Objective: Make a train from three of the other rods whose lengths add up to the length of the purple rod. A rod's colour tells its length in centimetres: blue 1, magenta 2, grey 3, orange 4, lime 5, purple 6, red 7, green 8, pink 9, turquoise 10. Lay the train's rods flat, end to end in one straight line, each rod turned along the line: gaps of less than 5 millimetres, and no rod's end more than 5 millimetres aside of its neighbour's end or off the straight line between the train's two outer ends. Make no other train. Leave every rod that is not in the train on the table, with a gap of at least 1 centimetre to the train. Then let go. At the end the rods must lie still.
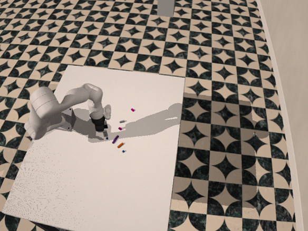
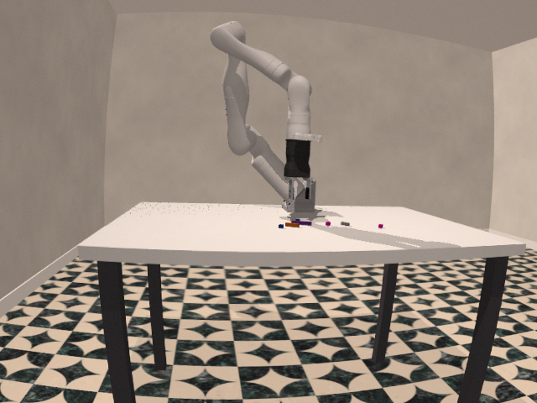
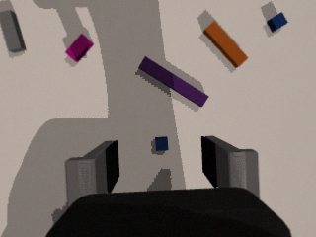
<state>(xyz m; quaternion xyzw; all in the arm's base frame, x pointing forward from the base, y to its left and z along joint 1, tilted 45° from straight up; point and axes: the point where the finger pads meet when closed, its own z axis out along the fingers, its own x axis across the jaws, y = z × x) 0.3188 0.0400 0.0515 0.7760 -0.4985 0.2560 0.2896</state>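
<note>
Right now my hand is 50 mm short of the purple rod and 80 mm above it. Also, from my hand: grey rod: 50 mm ahead, 140 mm to the left, 80 mm below; orange rod: 90 mm ahead, 20 mm to the right, 80 mm below.
</note>
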